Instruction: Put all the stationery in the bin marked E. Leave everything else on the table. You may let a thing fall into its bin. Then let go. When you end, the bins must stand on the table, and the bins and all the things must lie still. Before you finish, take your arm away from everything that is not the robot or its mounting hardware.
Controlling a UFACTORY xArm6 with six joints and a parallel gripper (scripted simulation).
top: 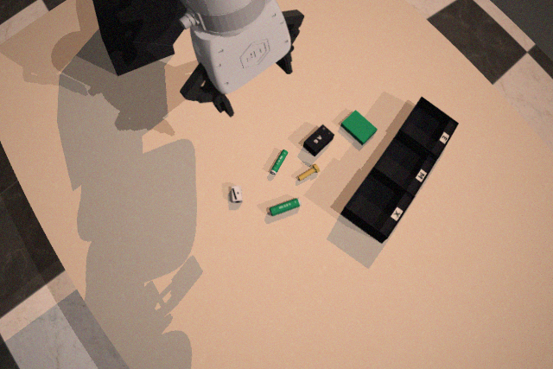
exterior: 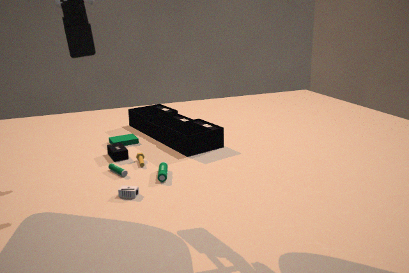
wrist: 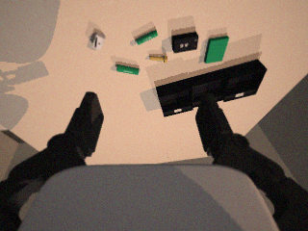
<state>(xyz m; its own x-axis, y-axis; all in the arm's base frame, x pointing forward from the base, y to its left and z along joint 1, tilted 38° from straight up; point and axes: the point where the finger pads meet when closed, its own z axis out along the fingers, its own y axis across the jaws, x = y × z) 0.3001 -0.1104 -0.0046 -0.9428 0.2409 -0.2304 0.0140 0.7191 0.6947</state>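
The black bin row is 190 mm below my hand, 180 mm ahead of it and 170 mm to the left of it. The rest, counted from my hand: thin green battery (210 mm below, 40 mm ahead, 20 mm to the left); then yellow bolt (210 mm below, 90 mm ahead, 50 mm to the left); then pencil sharpener (200 mm below, 70 mm to the right, 40 mm ahead).
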